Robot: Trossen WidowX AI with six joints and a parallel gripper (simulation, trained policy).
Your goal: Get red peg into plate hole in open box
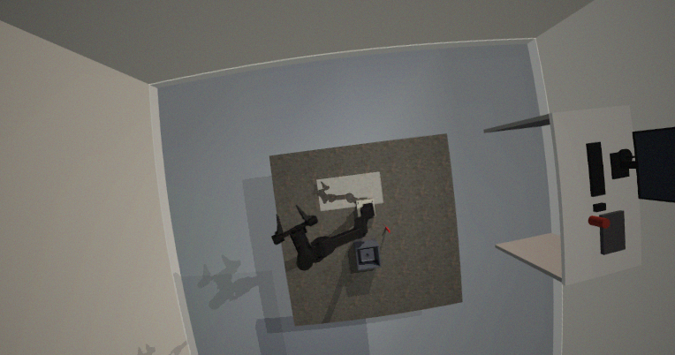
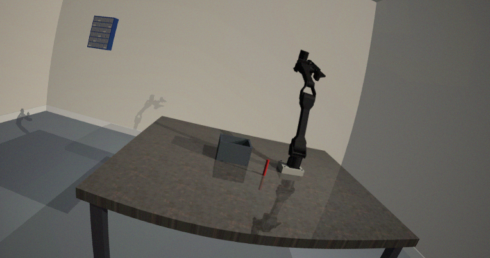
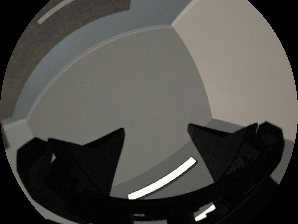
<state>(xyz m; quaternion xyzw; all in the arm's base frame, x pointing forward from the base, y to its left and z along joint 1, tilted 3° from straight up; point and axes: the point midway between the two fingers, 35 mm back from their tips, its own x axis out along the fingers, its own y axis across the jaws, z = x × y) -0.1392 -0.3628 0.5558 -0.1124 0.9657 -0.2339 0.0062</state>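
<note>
Right now my gripper tip is 370 mm short of the red peg, 500 mm to the right of it and 530 mm above it. Round my gripper tip: grey box 510 mm ahead, 330 mm to the left, 540 mm below.
</note>
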